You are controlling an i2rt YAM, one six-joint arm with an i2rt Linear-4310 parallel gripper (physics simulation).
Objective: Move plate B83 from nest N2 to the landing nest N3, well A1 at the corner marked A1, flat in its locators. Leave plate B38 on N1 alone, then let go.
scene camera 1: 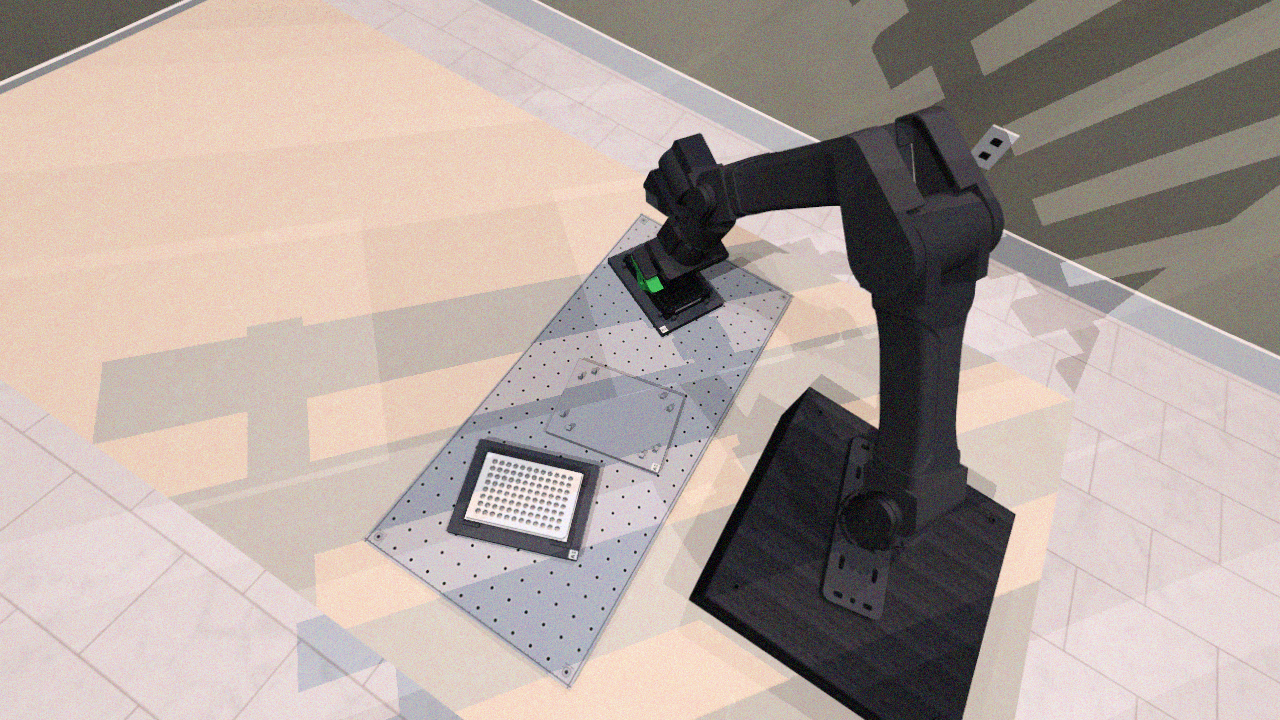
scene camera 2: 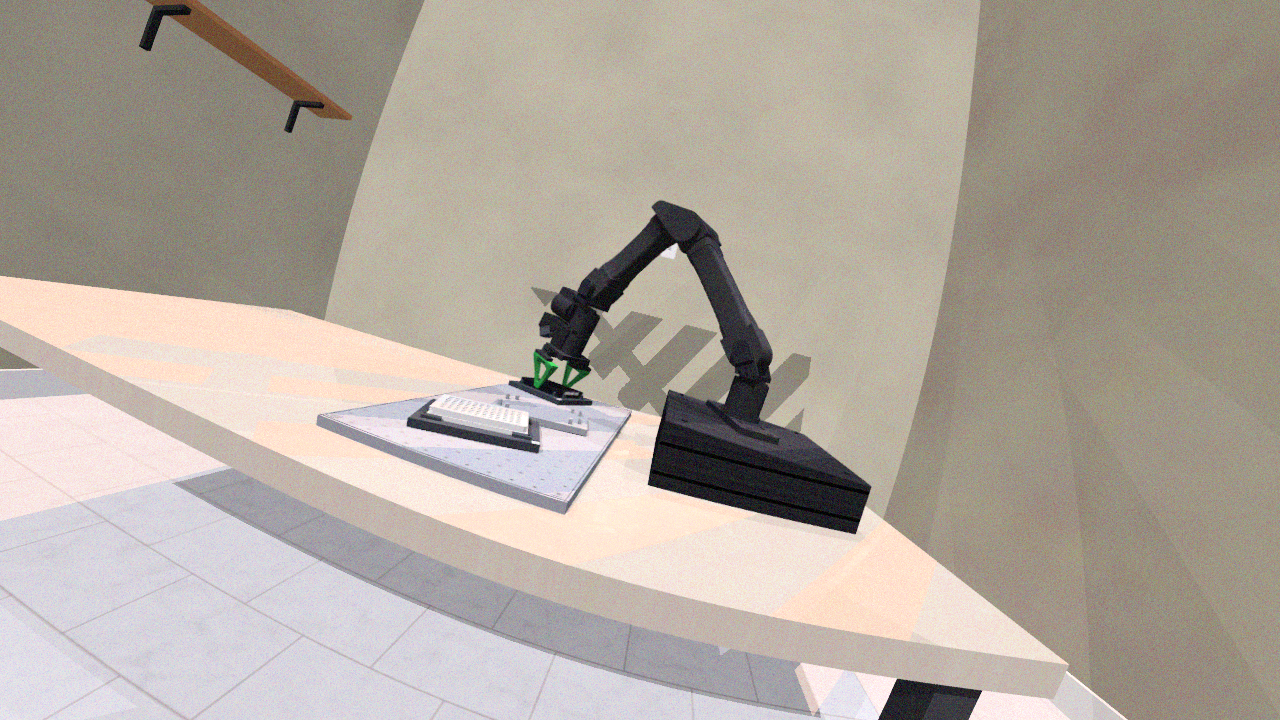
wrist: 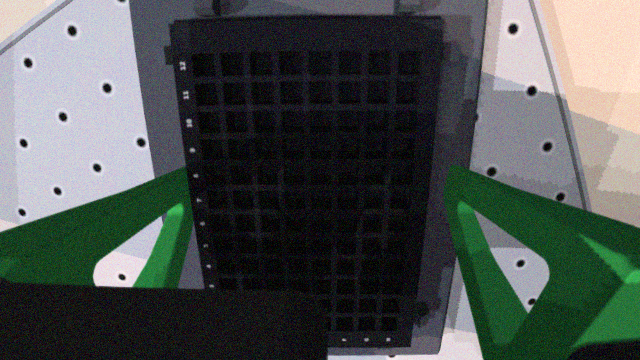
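Note:
A black 96-well plate (scene camera 1: 687,299) (wrist: 305,150) sits in the dark far nest (scene camera 1: 693,319) (wrist: 162,125). In the wrist view its numbers run down the left edge from 12 at the top; its lower left corner is hidden by a dark part. My gripper (scene camera 1: 675,291) (scene camera 2: 553,386) (wrist: 320,180) is open over this plate, green fingertips near its two long sides, the left one closer to the edge than the right. A white plate (scene camera 1: 525,494) (scene camera 2: 478,413) sits in the dark near nest (scene camera 1: 586,501) (scene camera 2: 474,436). The grey middle nest (scene camera 1: 617,420) holds no plate. Name labels are unreadable.
All three nests are on a perforated board (scene camera 1: 537,617) (scene camera 2: 501,472) on the table (scene camera 1: 268,259) (scene camera 2: 554,573). Small locator posts stand up around the middle nest. The arm's black base block (scene camera 1: 760,582) (scene camera 2: 760,474) stands beside the board.

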